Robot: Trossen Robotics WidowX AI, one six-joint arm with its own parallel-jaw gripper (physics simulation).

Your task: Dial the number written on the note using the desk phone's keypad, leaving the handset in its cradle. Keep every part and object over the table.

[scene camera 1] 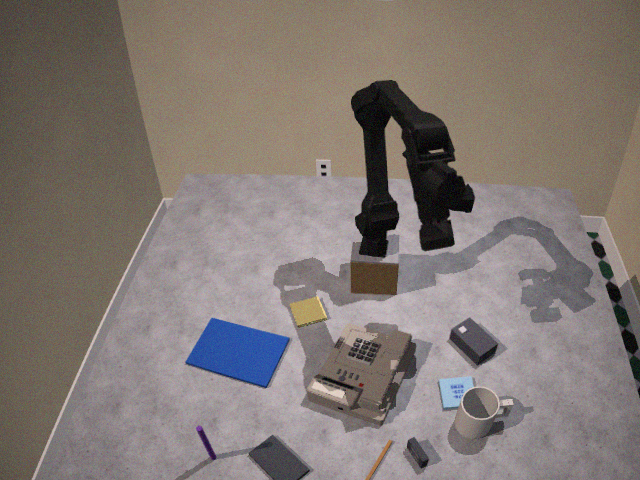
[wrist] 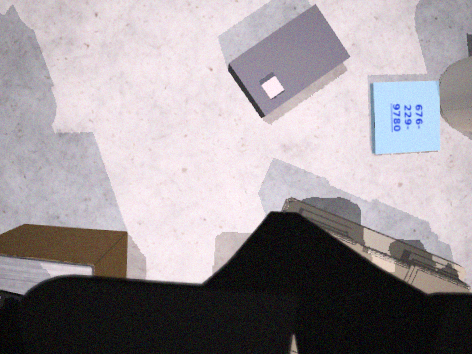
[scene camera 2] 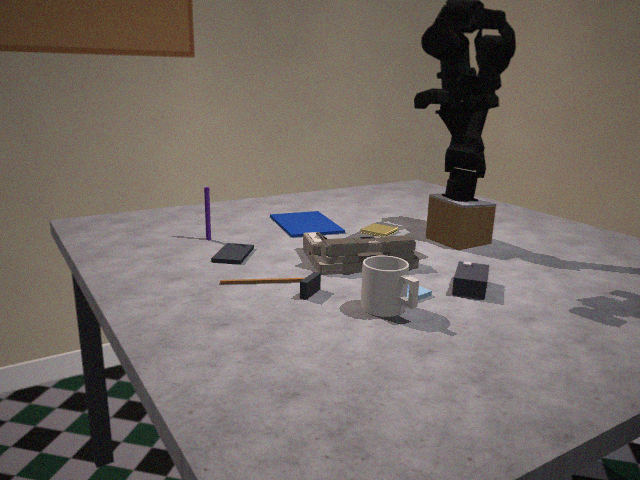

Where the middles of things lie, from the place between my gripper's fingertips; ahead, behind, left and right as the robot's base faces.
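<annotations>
Relative to the dark box (scene camera 1: 478, 345), my gripper is 250 mm above it, 30 mm short of it and 110 mm to the right of it. Distances from my hand: the handset (scene camera 2: 394, 244) is 230 mm below, 150 mm ahead of and 80 mm to the right of it; the white mug (scene camera 1: 479, 406) is 220 mm below my hand, 240 mm ahead of it and 130 mm to the left of it; the beige desk phone (scene camera 2: 312, 241) is 250 mm below my hand, 150 mm ahead of it and 130 mm to the right of it.
</annotations>
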